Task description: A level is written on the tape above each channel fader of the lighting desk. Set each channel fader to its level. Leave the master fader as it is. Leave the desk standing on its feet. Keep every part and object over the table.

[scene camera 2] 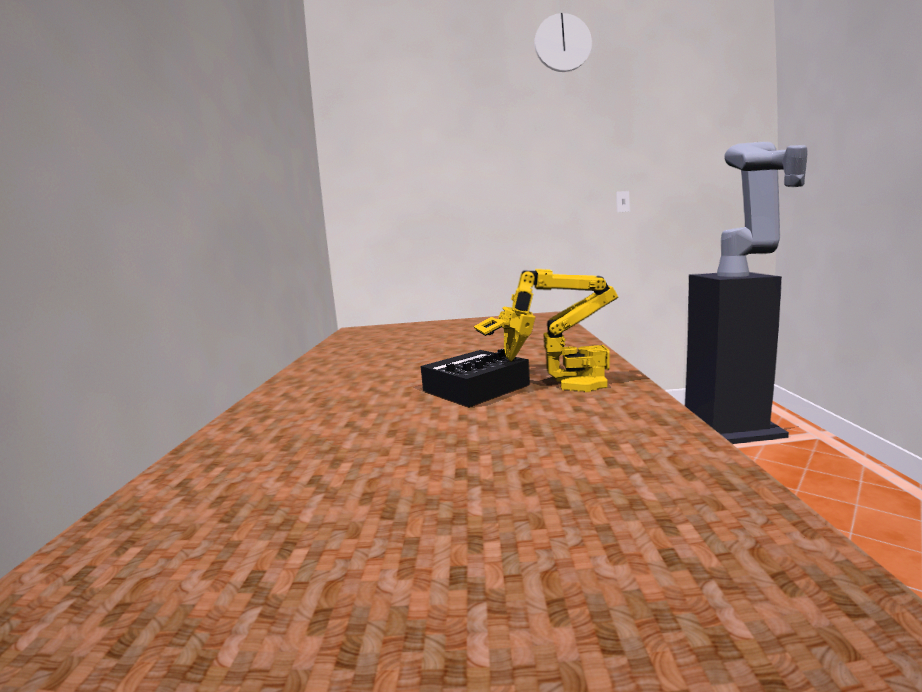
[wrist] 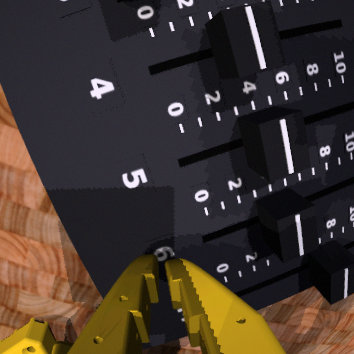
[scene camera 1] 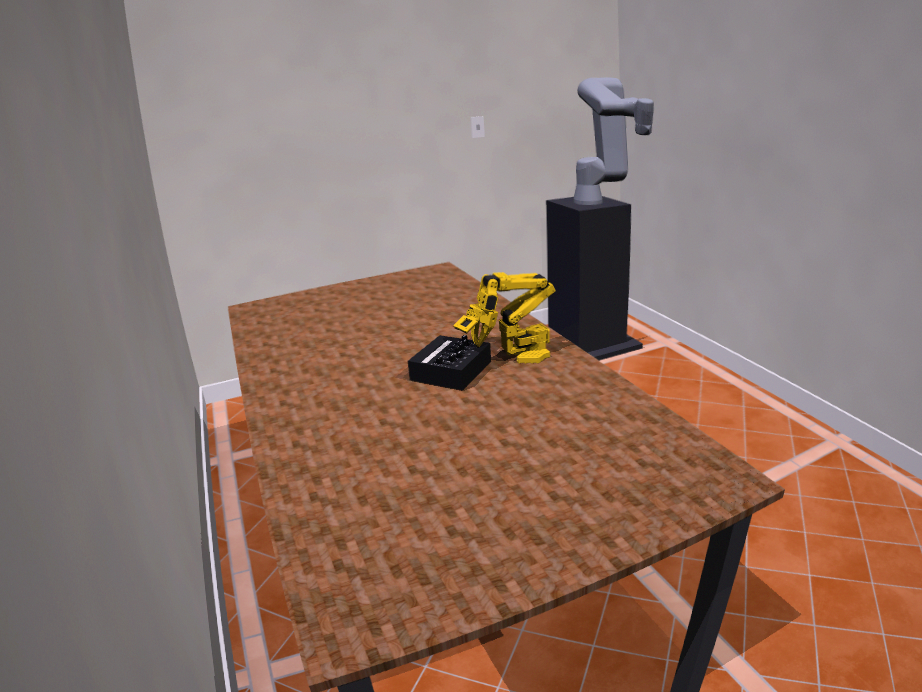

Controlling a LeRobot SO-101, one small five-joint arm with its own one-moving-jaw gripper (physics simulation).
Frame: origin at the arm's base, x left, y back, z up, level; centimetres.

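Seen in the pictures: hand, its tool point: (scene camera 2: 510,358) (wrist: 156,271) (scene camera 1: 477,344); arm's base, origin of its link: (scene camera 2: 571,383) (scene camera 1: 521,356).
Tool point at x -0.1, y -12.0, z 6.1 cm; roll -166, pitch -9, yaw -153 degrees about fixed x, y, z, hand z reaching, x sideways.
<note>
Pixels of each thing's top centre, then the offset from my tool point to it. Level surfaces: height alone.
- black lighting desk, centre of its top: (wrist: 342,9) (scene camera 2: 473,356) (scene camera 1: 449,346) dx -1.1, dy -7.1, dz +0.7 cm
- channel 4 fader, centre of its top: (wrist: 255,37) dx +0.4, dy -5.5, dz +0.7 cm
- channel 5 fader, centre of its top: (wrist: 287,146) dx -1.2, dy -4.0, dz +0.7 cm
- channel 6 fader, centre of its top: (wrist: 299,235) dx -2.6, dy -2.3, dz +0.7 cm
- master fader, centre of its top: (wrist: 345,283) dx -5.1, dy -1.4, dz +0.7 cm
- wooden table, height of its surface: dz -6.1 cm
The black lighting desk (scene camera 1: 439,373) (scene camera 2: 476,390) (wrist: 75,145) stands on the table. Its white tape (scene camera 1: 437,350) (scene camera 2: 461,362) is too small to read in the scene views and does not show in the wrist view. In the wrist view, the channel 4 fader (wrist: 247,42), channel 5 fader (wrist: 275,145) and channel 6 fader (wrist: 287,225) stand around mid-slot. The master fader (wrist: 332,275) stands farther along its slot at the lower right. My gripper (scene camera 1: 478,342) (scene camera 2: 510,359) (wrist: 162,259) is shut and empty, its tips over the printed 6, left of the channel 6 slot's 0 end. Contact cannot be told.
The yellow arm's base (scene camera 1: 525,341) (scene camera 2: 584,364) stands on the wooden table (scene camera 1: 446,521) (scene camera 2: 461,558), close beside the desk. A grey robot arm (scene camera 1: 612,141) (scene camera 2: 761,208) stands on a black pedestal (scene camera 1: 595,275) (scene camera 2: 733,350) beyond the table's right edge.
</note>
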